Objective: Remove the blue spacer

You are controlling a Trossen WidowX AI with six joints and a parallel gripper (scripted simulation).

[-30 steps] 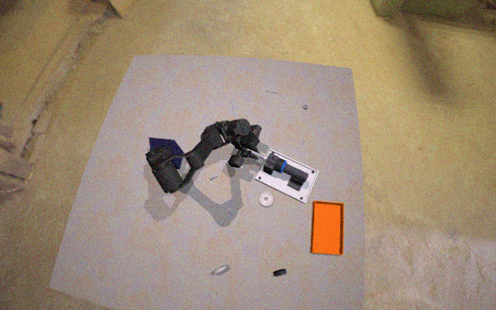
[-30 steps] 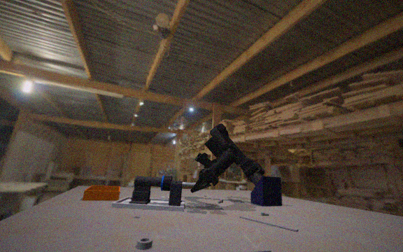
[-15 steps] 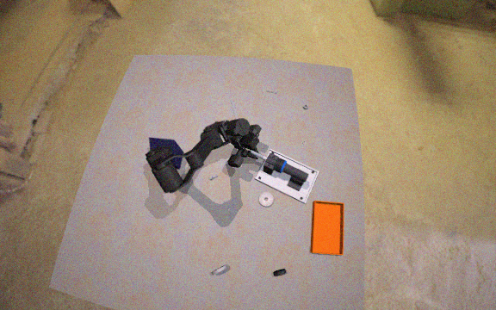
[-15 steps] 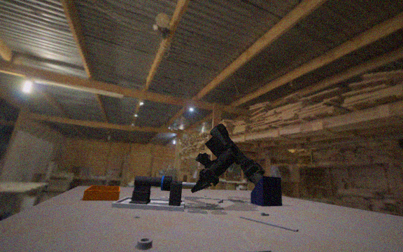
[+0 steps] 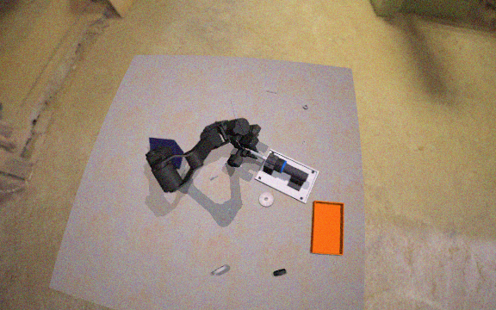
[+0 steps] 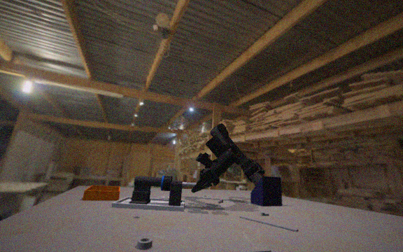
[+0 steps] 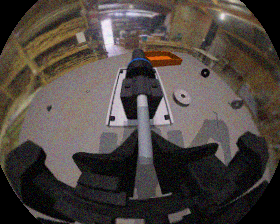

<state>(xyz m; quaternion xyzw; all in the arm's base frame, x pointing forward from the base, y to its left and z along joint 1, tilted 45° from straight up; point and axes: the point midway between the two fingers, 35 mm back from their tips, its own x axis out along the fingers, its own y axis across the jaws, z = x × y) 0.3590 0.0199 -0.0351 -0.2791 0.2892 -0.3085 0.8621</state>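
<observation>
My gripper tip is now 5 cm short of the shaft, 3 cm below it and 2 cm to the left of it. From my gripper tip the other things lie so: blue spacer: 10 cm ahead, 4 cm to the right, 2 cm above; grey cylinder: 45 cm to the right, 10 cm behind, 2 cm below; orange tray: 30 cm ahead, 25 cm to the right, 5 cm below.
</observation>
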